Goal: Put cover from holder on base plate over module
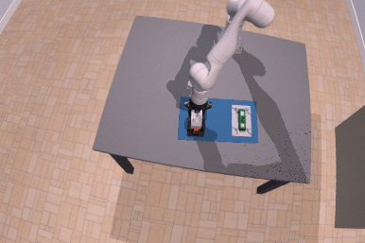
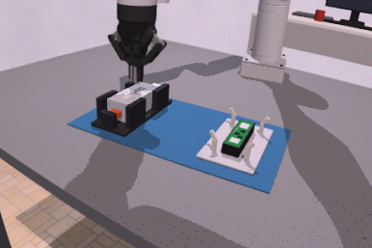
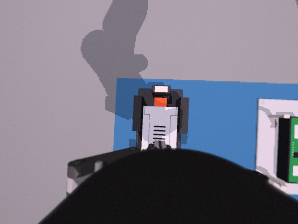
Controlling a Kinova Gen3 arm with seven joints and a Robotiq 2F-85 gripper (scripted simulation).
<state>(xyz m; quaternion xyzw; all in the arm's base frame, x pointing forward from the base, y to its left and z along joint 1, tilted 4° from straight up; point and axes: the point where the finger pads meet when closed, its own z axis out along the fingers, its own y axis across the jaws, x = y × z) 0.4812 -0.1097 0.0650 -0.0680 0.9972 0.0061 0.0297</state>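
Right now the light grey cover is 6 cm below my hand.
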